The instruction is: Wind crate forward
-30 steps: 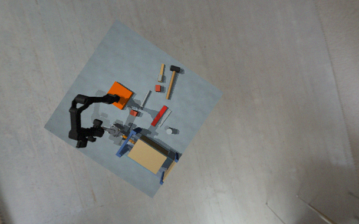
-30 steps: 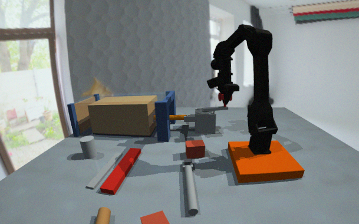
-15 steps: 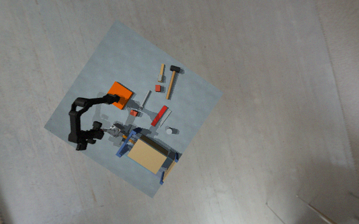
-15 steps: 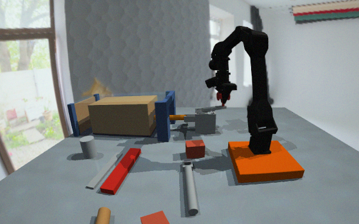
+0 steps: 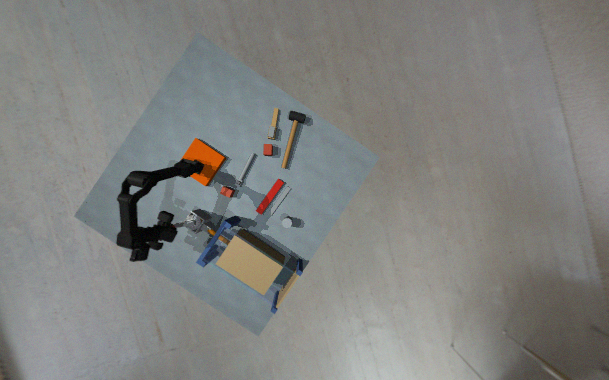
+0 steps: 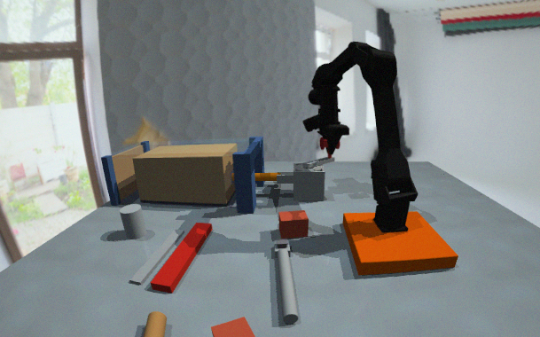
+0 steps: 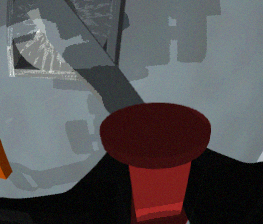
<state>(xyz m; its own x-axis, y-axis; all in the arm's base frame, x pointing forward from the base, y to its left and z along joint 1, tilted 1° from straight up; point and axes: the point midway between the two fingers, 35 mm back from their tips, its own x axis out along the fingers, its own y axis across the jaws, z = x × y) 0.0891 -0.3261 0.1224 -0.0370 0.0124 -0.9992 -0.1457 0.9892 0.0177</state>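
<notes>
My gripper tip is 80 mm above the grey winch, 60 mm to the right of it and 60 mm short of it. The rest, counted from my gripper tip: grey crank handle 30 mm ahead, 20 mm to the left, 10 mm below; red knob 20 mm above; frame 240 mm ahead, 60 mm to the left, 10 mm below.
</notes>
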